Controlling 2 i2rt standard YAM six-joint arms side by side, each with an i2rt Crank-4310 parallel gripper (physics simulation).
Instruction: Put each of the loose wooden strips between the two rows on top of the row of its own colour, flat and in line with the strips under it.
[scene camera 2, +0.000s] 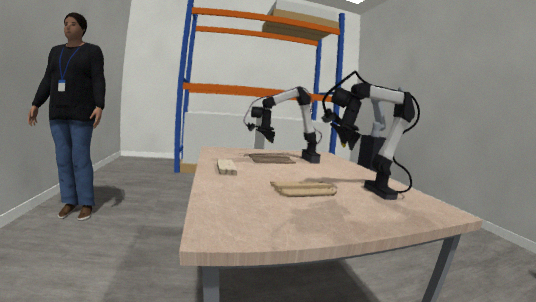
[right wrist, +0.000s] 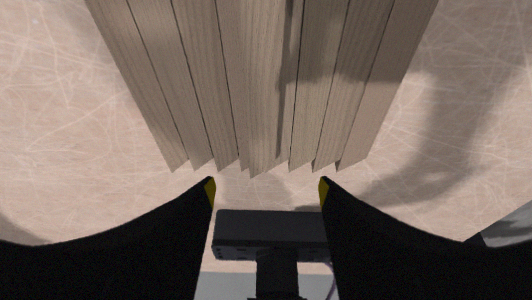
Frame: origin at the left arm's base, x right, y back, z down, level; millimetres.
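Seen in the pictures: left gripper, between the fingertips: (scene camera 2: 346, 148); right gripper, between the fingertips: (scene camera 2: 270, 142) (right wrist: 266, 180); left arm's base, origin of its link: (scene camera 2: 380, 188); right arm's base, origin of its link: (scene camera 2: 310, 153) (right wrist: 276, 248).
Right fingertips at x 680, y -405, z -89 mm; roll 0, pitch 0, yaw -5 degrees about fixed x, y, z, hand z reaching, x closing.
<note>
Offsets run from my right fingertips to a thing's top centre. "pt": to the spot under its first point. Level surfaces: height alone.
The grey-brown row of strips {pt dx -59, dy +21, dz +99 mm} (scene camera 2: 274, 159) (right wrist: 195, 90) lies at the back of the table, its strips side by side. One grey-brown strip {dx -5, dy +2, dz +86 mm} (right wrist: 261, 110) lies flat on top of this row, near its middle and roughly in line. A tan row {pt dx -669, dy +40, dz +101 mm} (scene camera 2: 307, 190) lies nearer the front; whether a strip lies on it is too small to tell. Several pale loose strips {dx -307, dy -290, dz +86 mm} (scene camera 2: 226, 166) lie side by side at the table's left. My right gripper (scene camera 2: 270, 139) (right wrist: 266, 180) is open and empty, above the table by the grey-brown row's pointed ends. My left gripper (scene camera 2: 348, 144) appears open and empty, high above the table, right of the tan row.
The wooden table {dz +112 mm} (scene camera 2: 235, 225) carries both arm bases, the right arm's base (scene camera 2: 311, 157) at the back and the left arm's base (scene camera 2: 381, 190) at the right. A person (scene camera 2: 75, 100) stands on the floor left of the table. A blue and orange rack (scene camera 2: 225, 89) stands behind.
</note>
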